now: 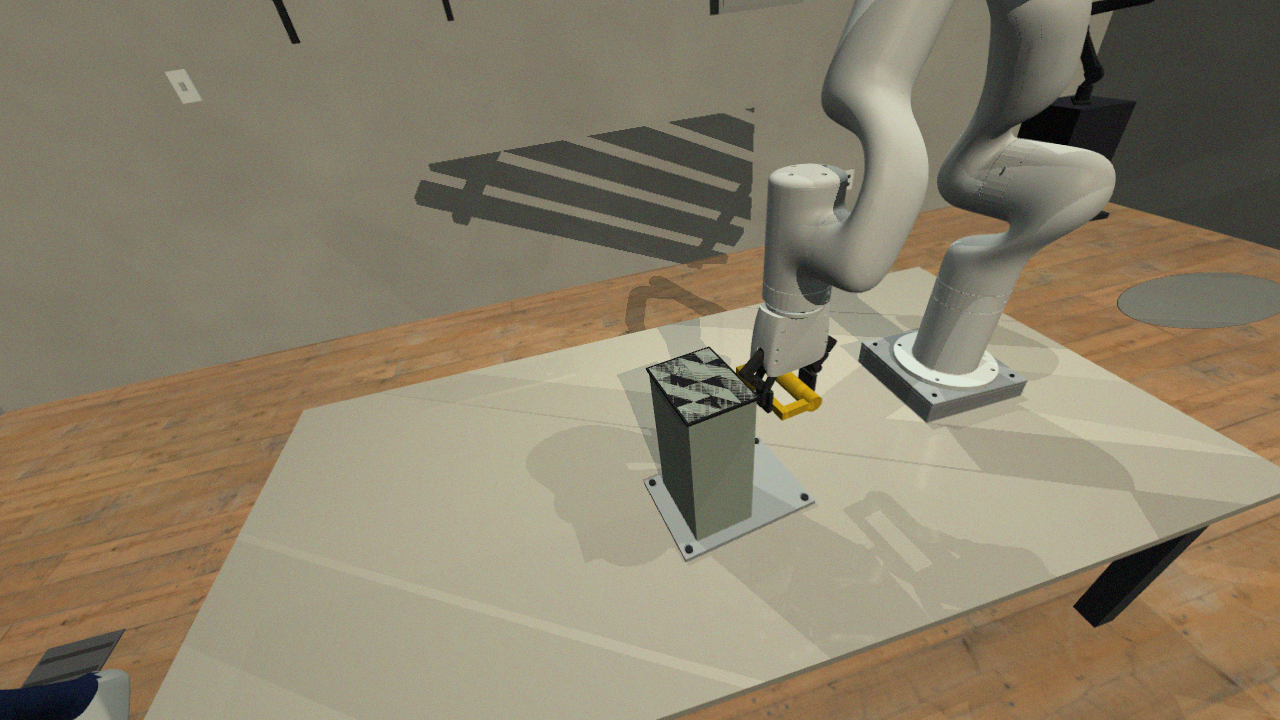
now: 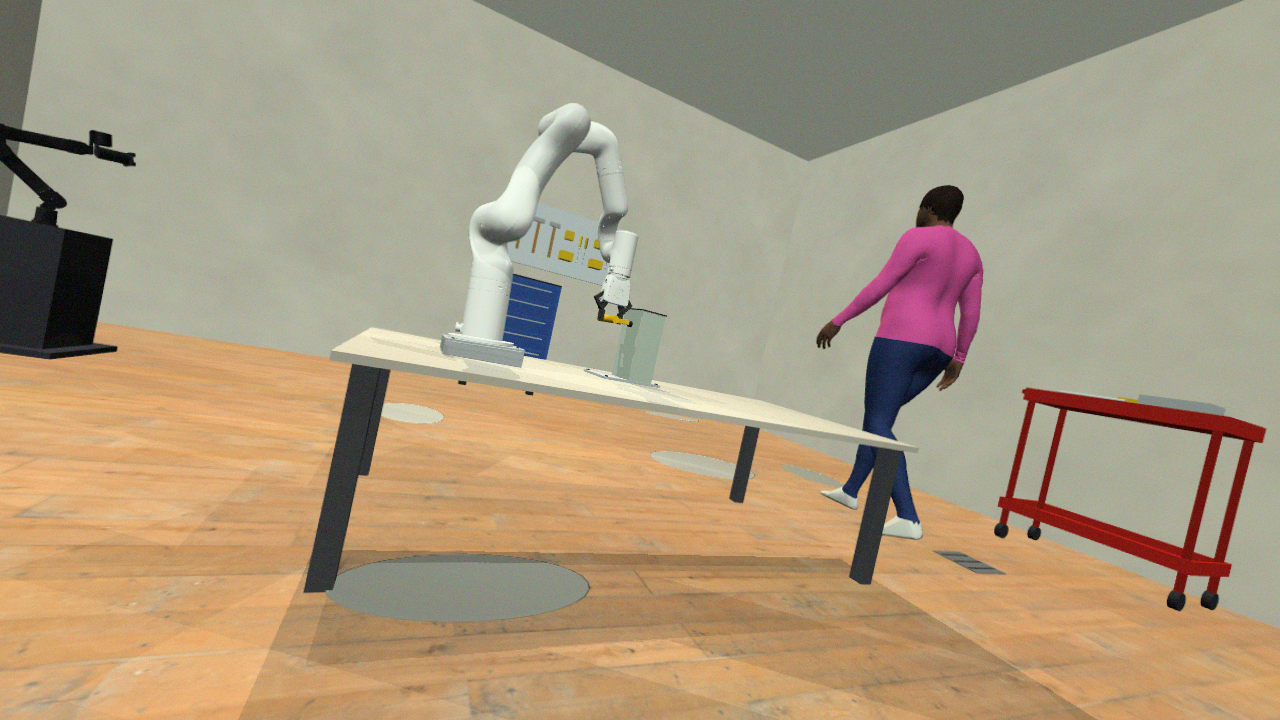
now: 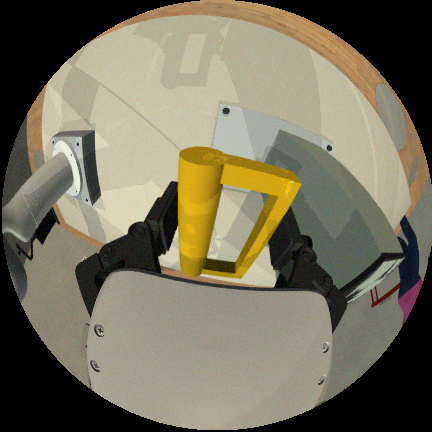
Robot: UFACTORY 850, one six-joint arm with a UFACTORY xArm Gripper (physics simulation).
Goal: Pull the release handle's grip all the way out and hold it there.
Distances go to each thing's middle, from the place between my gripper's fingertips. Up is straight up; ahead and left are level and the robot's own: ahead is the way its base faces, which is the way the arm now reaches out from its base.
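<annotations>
Bolted plate [image 1: 777, 493]: 9 cm ahead of my hand, 19 cm below it.
</annotations>
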